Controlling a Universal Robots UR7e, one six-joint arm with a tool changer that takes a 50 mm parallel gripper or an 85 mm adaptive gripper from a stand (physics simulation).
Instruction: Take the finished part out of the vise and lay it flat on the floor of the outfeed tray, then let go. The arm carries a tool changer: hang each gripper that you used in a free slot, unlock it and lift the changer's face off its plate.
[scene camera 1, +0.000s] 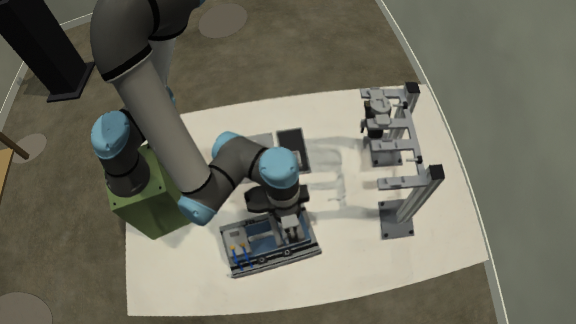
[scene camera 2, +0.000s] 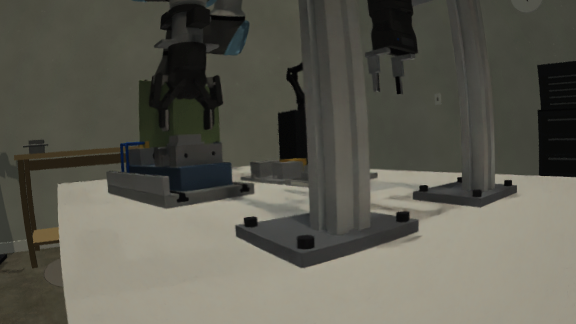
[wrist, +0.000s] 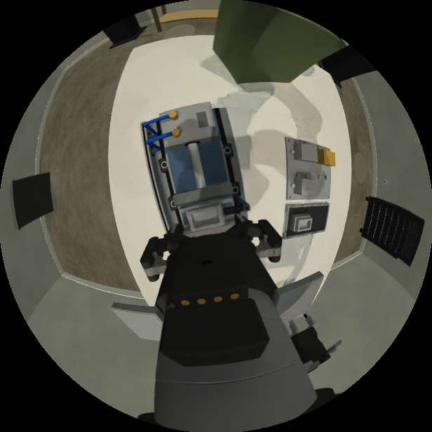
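Where they show: hand, its tool point: (scene camera 2: 187, 38); arm's base, origin of its link: (scene camera 1: 127, 175).
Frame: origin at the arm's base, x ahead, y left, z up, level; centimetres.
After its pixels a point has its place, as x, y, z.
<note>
The vise (scene camera 1: 237, 235) @(32.1, -10.3, -20.3) (scene camera 2: 205, 176) @(53.3, -5.3, -25.8) (wrist: 212, 162) stands on the table, with a blue body and grey jaws. The finished part (scene camera 2: 186, 140) @(49.1, -7.5, -19.4) (wrist: 205, 217), a grey block with a raised rectangular top, sits at its jaws. My gripper (scene camera 2: 186, 125) (wrist: 208, 227), the black adaptive one, hangs just above the part, fingers pointing down. It is open, its fingertips wide apart and empty. A tray with a dark floor (scene camera 1: 290, 140) @(47.2, 29.2, -29.2) (wrist: 320, 210) holds a small hollow grey piece (wrist: 302, 223). The gripper stand (scene camera 1: 420, 195) @(85.4, -4.1, -3.2) (scene camera 2: 340, 115) @(89.1, -3.2, -18.5) carries the parallel gripper (scene camera 1: 375, 120) (scene camera 2: 388, 87) at its far end.
Blue pipes with orange ends (scene camera 1: 237, 255) @(32.4, -16.8, -20.6) (wrist: 160, 120) rise at one end of the vise. A grey plate (wrist: 295, 192) with blocks and an orange block (wrist: 326, 157) lies beside the dark tray. The green robot pedestal (scene camera 1: 155, 210) @(7.1, -7.1, -9.9) (wrist: 270, 45) stands behind the vise.
</note>
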